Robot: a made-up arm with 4 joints. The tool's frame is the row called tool.
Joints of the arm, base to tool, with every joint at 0 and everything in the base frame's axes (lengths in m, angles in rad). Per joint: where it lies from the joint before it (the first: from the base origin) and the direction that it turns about. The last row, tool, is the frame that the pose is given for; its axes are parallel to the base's.
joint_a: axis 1 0 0 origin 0 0 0.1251
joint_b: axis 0 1 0 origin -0.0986 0.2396 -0.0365
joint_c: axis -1 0 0 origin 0.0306 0.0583 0.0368
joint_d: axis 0 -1 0 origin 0.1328 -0.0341 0.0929
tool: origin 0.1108 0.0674 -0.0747
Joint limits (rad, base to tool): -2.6..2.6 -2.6..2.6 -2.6..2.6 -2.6..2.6
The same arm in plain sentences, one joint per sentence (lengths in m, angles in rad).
The arm has four revolute joints in a row. What follows holds with every joint at zero, and every direction is one of the base frame's.
The first joint is mounted 0.1251 m along +z from the base frame's origin and turns about +x, from -2.6 to 2.6 rad.
The second joint is mounted 0.0986 m along -x and 0.2396 m along +y and 0.0365 m along -z from the first joint and turns about +y, from -2.6 to 2.6 rad.
The third joint is mounted 0.0306 m along +x and 0.0583 m along +y and 0.0368 m along +z from the second joint and turns about -x, from -2.6 to 2.6 rad.
The fourth joint is mounted 0.1328 m along +x and 0.0341 m along -y and 0.0929 m along +z from the third joint and turns about -y, from -2.6 to 2.6 rad.
The tool frame, which is the frame that the pose is given for, is mounted 0.1108 m along +x and 0.0674 m along +y and 0.0747 m along -z from the fourth joint; its axes are parallel to the base frame's.

